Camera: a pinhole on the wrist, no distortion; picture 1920 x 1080 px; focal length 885.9 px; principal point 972.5 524.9 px. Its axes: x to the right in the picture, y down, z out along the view. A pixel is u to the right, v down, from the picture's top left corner.
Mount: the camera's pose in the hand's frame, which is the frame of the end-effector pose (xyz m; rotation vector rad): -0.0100 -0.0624 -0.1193 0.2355 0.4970 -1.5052
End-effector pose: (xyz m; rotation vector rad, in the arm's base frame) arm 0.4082 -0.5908 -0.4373 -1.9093 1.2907 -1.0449
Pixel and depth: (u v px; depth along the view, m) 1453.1 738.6 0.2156
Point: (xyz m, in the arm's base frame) 0.5529 -0.5721 -0.2092
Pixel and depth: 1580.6 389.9 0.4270
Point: 0.7620 -0.3996 -0.0828
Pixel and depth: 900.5 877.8 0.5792
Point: 0.9213 -0.7759 -0.3265
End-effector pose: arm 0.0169 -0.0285 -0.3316 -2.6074 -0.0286 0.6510
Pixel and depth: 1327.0 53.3 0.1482
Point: -0.0216 0.1298 -0.2201
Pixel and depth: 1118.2 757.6 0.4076
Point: 0.1011 0.3399 -0.4269
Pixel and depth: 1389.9 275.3 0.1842
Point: 0.0037 0.1751 -0.2296
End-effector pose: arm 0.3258 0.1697 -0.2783 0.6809 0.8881 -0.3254
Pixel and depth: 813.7 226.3 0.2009
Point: 0.2849 0.0202 -0.2580
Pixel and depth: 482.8 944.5 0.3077
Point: 0.5415 0.0065 -0.3526
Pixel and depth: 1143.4 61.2 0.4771
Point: 0.2005 -0.3097 -0.1588
